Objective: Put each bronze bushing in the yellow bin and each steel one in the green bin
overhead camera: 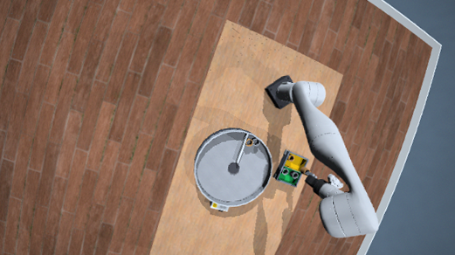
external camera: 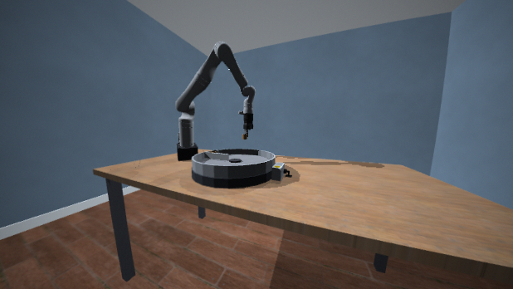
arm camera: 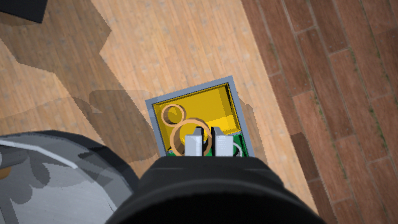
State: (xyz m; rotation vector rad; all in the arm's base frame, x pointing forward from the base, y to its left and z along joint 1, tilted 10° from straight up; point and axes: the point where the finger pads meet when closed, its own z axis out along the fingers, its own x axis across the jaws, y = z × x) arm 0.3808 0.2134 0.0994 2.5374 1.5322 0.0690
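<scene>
Right now my hand is 150 mm above the bin, 20 mm to the left of it and 20 mm short of it. Round my hand: turntable 380 mm to the right, 120 mm below, 60 mm ahead.
</scene>
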